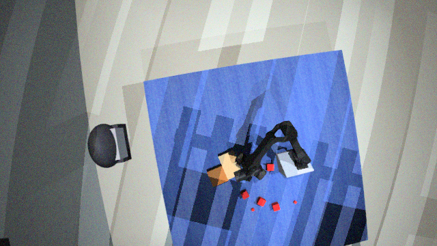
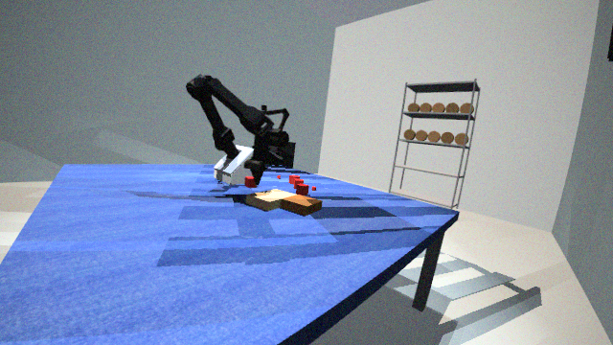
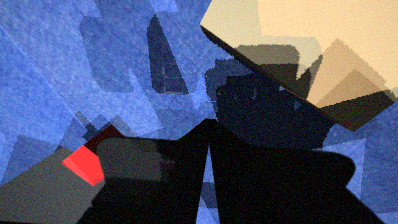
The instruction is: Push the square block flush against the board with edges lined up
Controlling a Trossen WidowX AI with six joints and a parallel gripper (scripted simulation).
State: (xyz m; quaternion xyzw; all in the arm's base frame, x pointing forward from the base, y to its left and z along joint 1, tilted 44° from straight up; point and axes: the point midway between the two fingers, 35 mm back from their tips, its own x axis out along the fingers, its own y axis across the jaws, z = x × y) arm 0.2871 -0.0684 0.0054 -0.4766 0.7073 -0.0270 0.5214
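Right now the tan board is 110 mm ahead of my gripper tip, 20 mm below it and 10 mm to the right of it. Also, from my gripper tip: orange square block: 200 mm ahead, 40 mm to the left, 20 mm below.
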